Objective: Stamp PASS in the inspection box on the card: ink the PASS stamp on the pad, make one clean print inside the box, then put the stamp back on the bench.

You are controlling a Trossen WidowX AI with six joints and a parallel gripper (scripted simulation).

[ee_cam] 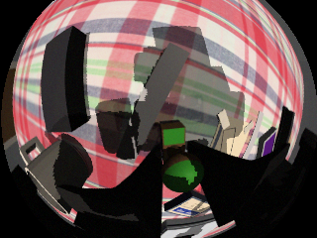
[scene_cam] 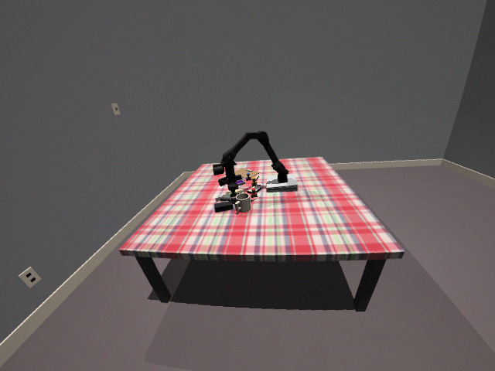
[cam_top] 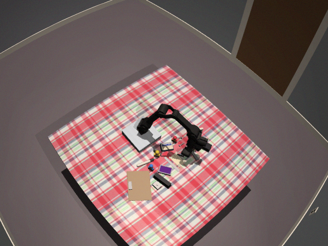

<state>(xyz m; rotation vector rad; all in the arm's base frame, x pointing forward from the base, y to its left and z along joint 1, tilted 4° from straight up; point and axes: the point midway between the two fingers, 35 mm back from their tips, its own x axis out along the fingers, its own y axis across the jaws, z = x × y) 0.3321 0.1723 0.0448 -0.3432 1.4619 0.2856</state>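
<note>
Now: gripper tip right at the green-knobbed PASS stamp. Also, from my gripper tip: grey bar (2 cm ahead, 3 cm to the left, 3 cm below); then black block (3 cm ahead, 14 cm to the left, 2 cm below); then cream card (1 cm behind, 9 cm to the right, 3 cm below).
</note>
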